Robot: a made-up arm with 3 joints.
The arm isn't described. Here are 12 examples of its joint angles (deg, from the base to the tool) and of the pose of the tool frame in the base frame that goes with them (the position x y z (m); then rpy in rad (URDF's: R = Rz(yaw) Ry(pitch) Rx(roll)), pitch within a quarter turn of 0, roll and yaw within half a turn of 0).
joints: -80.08 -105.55 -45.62
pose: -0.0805 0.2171 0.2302 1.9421 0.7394 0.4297
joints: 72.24 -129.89 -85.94
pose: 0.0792 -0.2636 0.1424 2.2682 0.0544 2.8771
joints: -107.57 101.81 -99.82
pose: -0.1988 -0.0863 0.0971 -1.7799 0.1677 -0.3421
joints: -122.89 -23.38 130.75
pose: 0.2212 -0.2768 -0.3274 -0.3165 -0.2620 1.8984
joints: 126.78 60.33 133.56
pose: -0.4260 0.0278 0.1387 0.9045 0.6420 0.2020
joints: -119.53 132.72 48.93
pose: 0.2599 -0.3446 0.0650 2.4569 -0.5037 2.0923
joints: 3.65 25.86 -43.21
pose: -0.1379 -0.0404 -0.2937 -0.3204 -0.3235 0.8706
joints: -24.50 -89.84 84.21
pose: -0.0765 0.5209 -0.0823 -1.5680 0.1011 -1.9981
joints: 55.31 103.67 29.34
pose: -0.1572 0.3474 -0.1328 2.0315 -1.0104 -1.0035
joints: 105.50 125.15 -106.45
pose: 0.1381 0.1040 0.1984 -2.2041 0.2337 -3.0394
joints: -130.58 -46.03 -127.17
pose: -0.0418 0.1467 -0.3078 0.6904 -0.4499 -0.2237
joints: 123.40 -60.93 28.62
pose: -0.0794 -0.4681 0.0437 -0.7112 0.8745 1.3104
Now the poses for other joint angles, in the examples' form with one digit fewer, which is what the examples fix.
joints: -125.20 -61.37 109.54
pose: 0.426 -0.101 -0.292 -1.046 -0.298 2.359
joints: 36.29 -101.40 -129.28
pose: -0.188 -0.289 -0.171 1.826 -0.670 2.044
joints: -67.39 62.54 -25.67
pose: 0.058 -0.005 -0.319 -0.695 -0.927 -0.370
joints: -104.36 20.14 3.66
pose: 0.251 0.154 -0.300 0.023 -0.351 -1.889
